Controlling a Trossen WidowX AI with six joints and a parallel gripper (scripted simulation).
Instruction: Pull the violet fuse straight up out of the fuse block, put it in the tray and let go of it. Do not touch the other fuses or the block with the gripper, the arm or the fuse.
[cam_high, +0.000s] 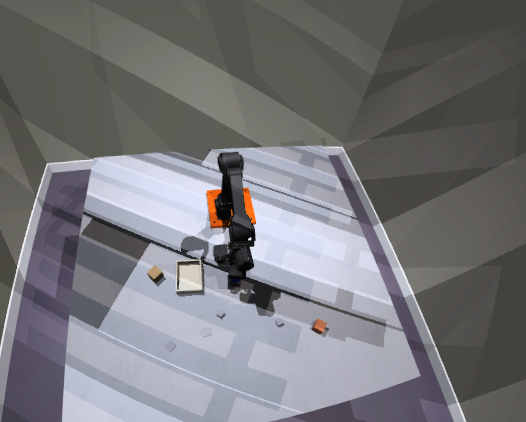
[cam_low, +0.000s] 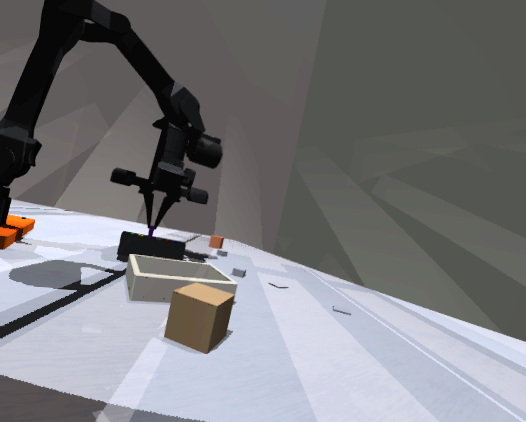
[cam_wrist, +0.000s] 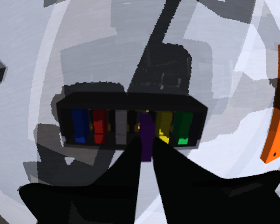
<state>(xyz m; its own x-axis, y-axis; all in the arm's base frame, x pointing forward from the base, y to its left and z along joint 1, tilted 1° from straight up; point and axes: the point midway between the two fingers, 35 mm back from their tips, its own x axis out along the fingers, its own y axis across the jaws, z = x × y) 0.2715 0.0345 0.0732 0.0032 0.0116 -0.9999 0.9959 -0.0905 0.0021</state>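
Right now the cream tray is 19 cm to the right of my gripper tip, 5 cm below it and 3 cm ahead of it. From my gripper tip the other things lie so: violet fuse: 1 cm below; tan cube: 32 cm to the right, 4 cm below, 2 cm ahead; orange cube: 30 cm to the left, 26 cm ahead, 4 cm below.
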